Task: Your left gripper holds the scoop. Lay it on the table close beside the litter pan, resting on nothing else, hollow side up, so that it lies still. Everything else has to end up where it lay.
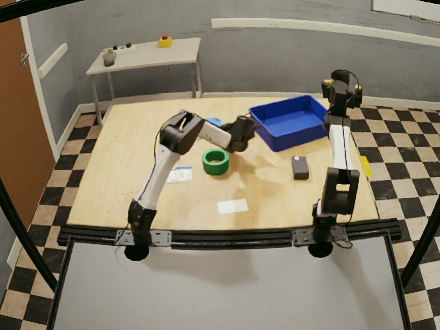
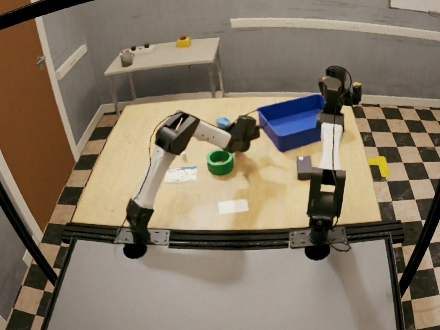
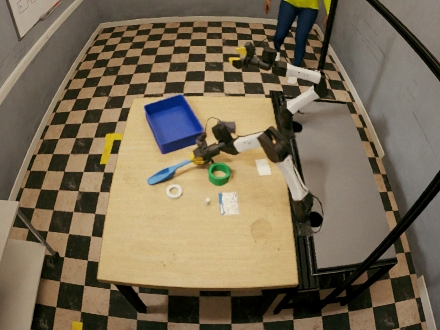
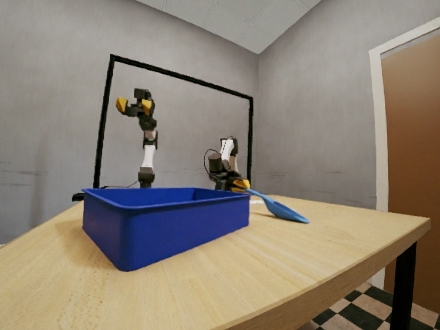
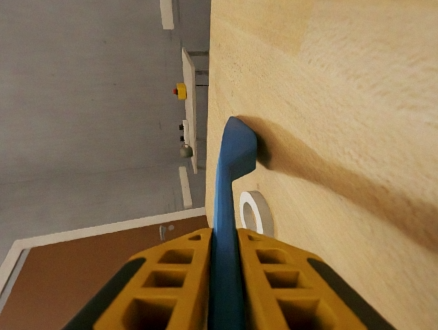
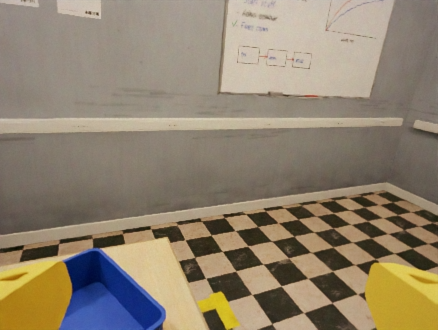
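Pixels of known places: left gripper, between the fingertips: [image 1: 224,129] [image 2: 230,129] [image 3: 189,160] [image 4: 248,190] [image 5: 224,237]; right gripper, between the fingertips: [image 3: 232,54] [image 4: 130,99] [image 6: 217,275]; left arm's base, origin of its link: [image 1: 143,239] [image 2: 142,238] [image 3: 301,217]; right arm's base, origin of its link: [image 1: 319,236] [image 2: 318,238] [image 3: 286,126].
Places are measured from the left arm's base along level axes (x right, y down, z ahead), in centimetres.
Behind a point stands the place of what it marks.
The blue scoop [image 1: 214,121] {x 25.4, y -0.7, z 67.5 cm} [image 2: 222,122] {x 25.7, y -5.9, z 58.7 cm} [image 3: 162,175] {x 26.7, y -1.1, z 63.6 cm} [image 4: 287,211] {x 23.3, y -2.3, z 63.3 cm} [image 5: 237,150] {x 28.5, y -4.6, z 58.1 cm} slants down from my left gripper [image 3: 196,158] {x 29.4, y -8.2, z 50.1 cm} [image 4: 242,185] {x 29.4, y -8.2, z 50.1 cm} [image 5: 224,237] {x 29.4, y -8.2, z 50.1 cm}, which is shut on its handle. The bowl's tip is low over the table; I cannot tell whether it touches. Its hollow appears to face up. The blue litter pan [image 1: 290,141] {x 56.1, y -3.7, z 45.7 cm} [image 2: 295,141] {x 55.5, y -3.8, z 45.5 cm} [image 3: 180,144] {x 44.1, y -3.8, z 54.9 cm} [image 4: 185,230] {x 62.1, y -3.8, z 73.1 cm} [image 6: 120,290] {x 74.4, y -3.9, z 67.9 cm} stands beside the left gripper, with the scoop's bowl pointing away from it. My right gripper [image 3: 236,55] {x 72.3, y -41.1, z 28.0 cm} [image 4: 134,106] {x 72.3, y -41.1, z 28.0 cm} [image 6: 217,275] {x 72.3, y -41.1, z 28.0 cm} is open and empty, raised high.
A green ring [image 1: 215,170] {x 25.4, y -2.6, z 31.5 cm} [image 2: 220,168] {x 25.9, y -3.4, z 31.6 cm} lies close to the left gripper. A white ring [image 3: 174,197] {x 13.7, y -1.3, z 57.6 cm} [image 5: 267,215] {x 20.4, y -0.7, z 55.9 cm} lies near the scoop's bowl. A small white piece [image 3: 207,200] {x 10.2, y -3.5, z 42.7 cm}, a printed card [image 3: 230,204] {x 9.6, y -0.4, z 32.4 cm}, a white card [image 1: 232,206] {x 30.8, y -0.4, z 14.4 cm} and a dark box [image 1: 300,170] {x 57.0, y -3.8, z 27.2 cm} are also on the table.
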